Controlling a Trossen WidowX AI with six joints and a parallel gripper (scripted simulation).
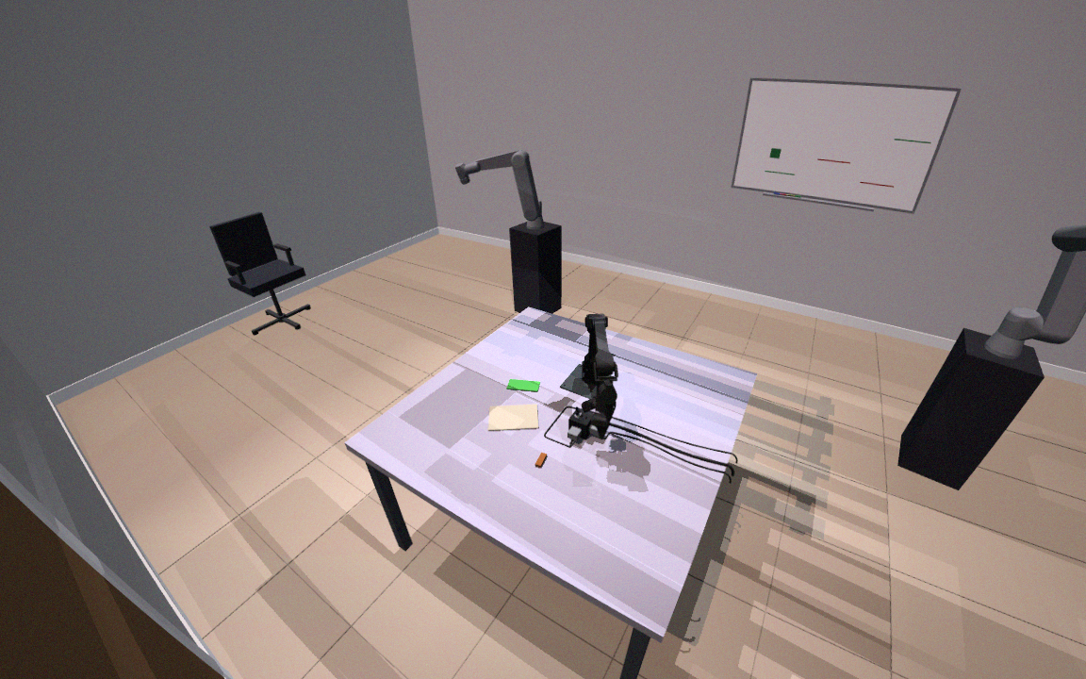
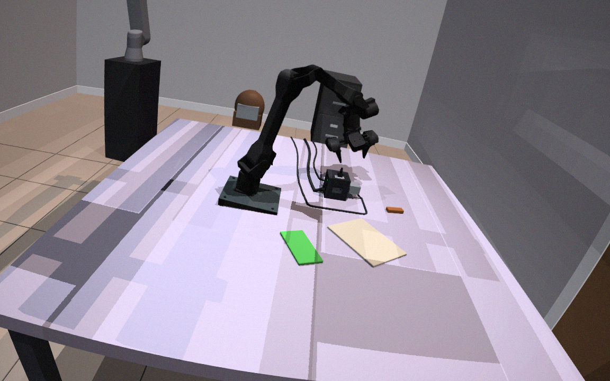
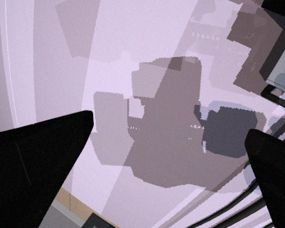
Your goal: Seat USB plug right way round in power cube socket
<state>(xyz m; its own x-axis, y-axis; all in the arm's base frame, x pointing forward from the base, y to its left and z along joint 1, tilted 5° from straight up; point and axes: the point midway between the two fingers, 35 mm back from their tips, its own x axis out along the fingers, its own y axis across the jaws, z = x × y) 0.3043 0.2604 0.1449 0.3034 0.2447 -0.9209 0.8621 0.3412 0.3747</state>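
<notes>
My gripper tip is 40 mm past the USB plug and 150 mm to the left of it. From my gripper tip the other things lie so: beige card 70 mm ahead, 390 mm to the right, 90 mm below; small orange block 180 mm ahead, 150 mm to the right, 90 mm below; USB socket 40 mm behind, 140 mm to the right, 20 mm below.
</notes>
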